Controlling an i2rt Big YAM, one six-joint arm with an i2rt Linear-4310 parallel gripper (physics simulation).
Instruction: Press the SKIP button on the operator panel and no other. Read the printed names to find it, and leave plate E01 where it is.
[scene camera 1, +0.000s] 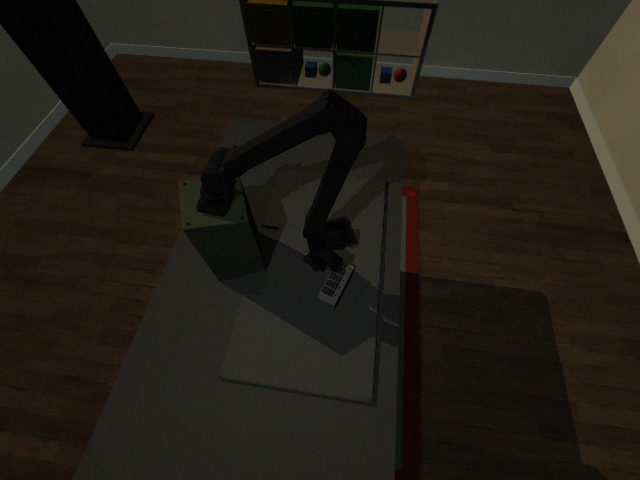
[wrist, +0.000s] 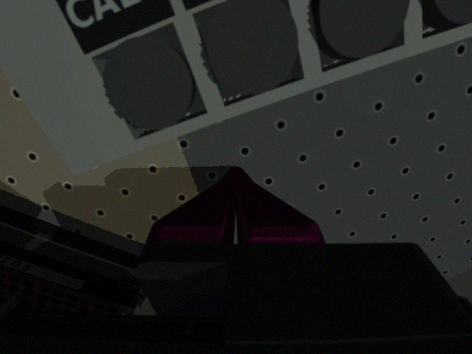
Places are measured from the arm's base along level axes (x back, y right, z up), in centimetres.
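Pixels of known places: gripper, fingertip midpoint: (scene camera 1: 321, 270) (wrist: 235, 176); arm's base, link origin: (scene camera 1: 216, 199).
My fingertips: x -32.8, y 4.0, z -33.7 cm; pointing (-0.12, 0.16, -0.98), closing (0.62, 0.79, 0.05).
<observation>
Ahead of a thing's pixels: the offset from my fingertips to its top centre. "pt": to the spot under its first point. Level surfaces: height alone.
The white operator panel @(dy +6.0, dx -6.0, dz +5.5 cm) (scene camera 1: 326, 298) (wrist: 45, 60) lies on the pale board, just beyond my fingertips in the wrist view. A cut-off label beginning "CA" @(pt dy +1.6, dx -7.7, dz +5.2 cm) (wrist: 110, 12) sits beside the leftmost round grey button @(dy +1.1, dx -5.8, dz +5.5 cm) (wrist: 150, 82). More round buttons (wrist: 250, 47) (wrist: 362, 22) run to the right; their names are out of view, and SKIP cannot be read. My gripper (scene camera 1: 324, 267) (wrist: 235, 176) is shut and empty, its dark magenta fingertips over the perforated surface beside the panel's button-side edge. A dark plate @(dy -17.0, dx -1.6, dz +2.5 cm) (wrist: 50, 295) with a faint inverted print, apparently E01, shows at lower left, partly hidden by the gripper.
The pale board @(dz -0.1 cm) (scene camera 1: 299, 366) lies on the grey table @(dz -1.4 cm) (scene camera 1: 170, 403). A green box pedestal (scene camera 1: 227, 253) carries the arm's base. A dark rail @(pt dy -20.4, dx -22.3, dz -0.1 cm) (scene camera 1: 383, 232) runs along the board's right side. A red strip (scene camera 1: 410, 232) borders the table. The cube shelf (scene camera 1: 336, 4) stands against the wall.
</observation>
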